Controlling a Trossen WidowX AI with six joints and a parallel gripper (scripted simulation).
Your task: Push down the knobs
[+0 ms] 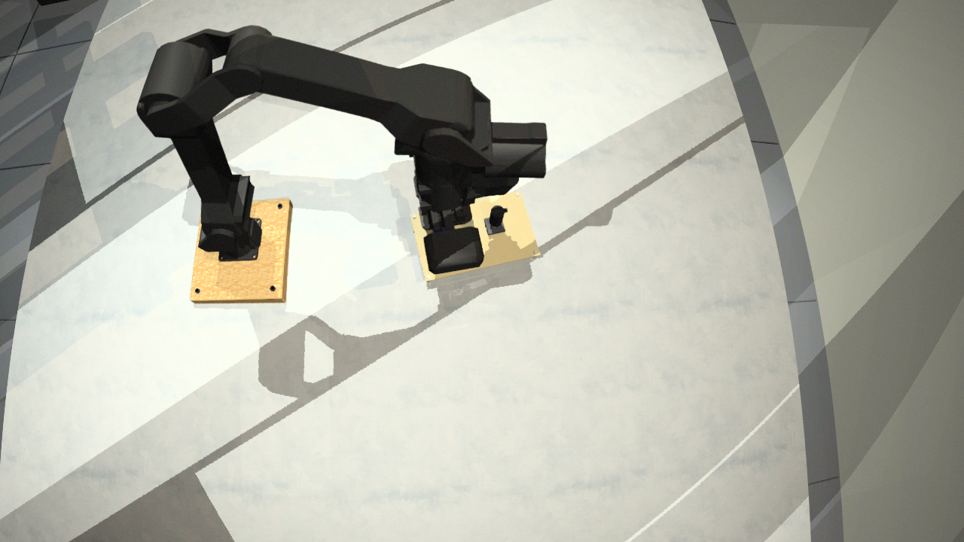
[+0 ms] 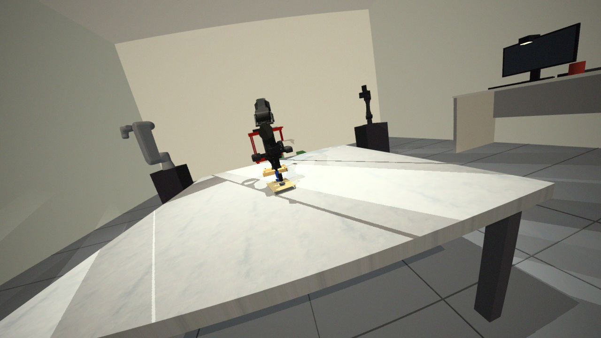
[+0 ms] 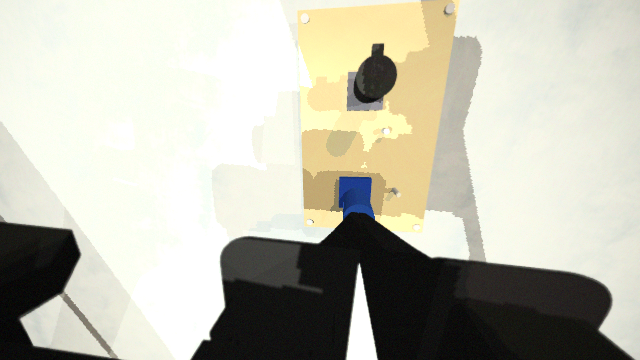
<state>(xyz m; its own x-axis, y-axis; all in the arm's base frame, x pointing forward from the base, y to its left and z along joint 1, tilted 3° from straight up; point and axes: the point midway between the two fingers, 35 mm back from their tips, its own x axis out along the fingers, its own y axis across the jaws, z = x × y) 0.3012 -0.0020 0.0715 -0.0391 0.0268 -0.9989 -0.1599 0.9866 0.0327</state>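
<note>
My gripper tip is now 20 mm above the blue knob. Round my gripper tip: dark knob 70 mm ahead, 10 mm to the left, 10 mm below.
</note>
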